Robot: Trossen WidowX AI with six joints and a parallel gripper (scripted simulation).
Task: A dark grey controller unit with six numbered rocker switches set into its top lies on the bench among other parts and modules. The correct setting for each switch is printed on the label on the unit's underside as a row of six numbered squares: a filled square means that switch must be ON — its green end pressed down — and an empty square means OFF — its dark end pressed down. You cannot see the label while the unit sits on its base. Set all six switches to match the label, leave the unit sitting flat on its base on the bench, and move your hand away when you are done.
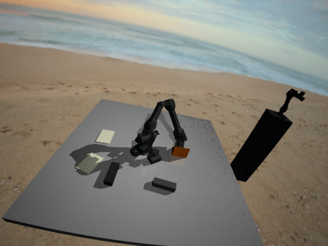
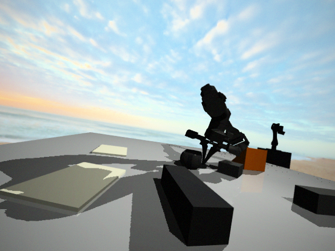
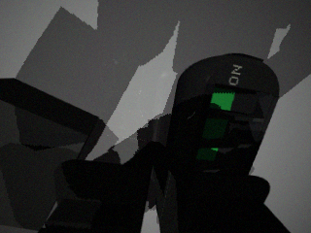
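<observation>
Right now my gripper tip is 90 mm past the small dark block, 30 mm to the right of it and 10 mm below it. Also, from my gripper tip: long black block 140 mm ahead, 250 mm to the left, 10 mm above; grey block 190 mm behind, 230 mm to the left, 10 mm above.
</observation>
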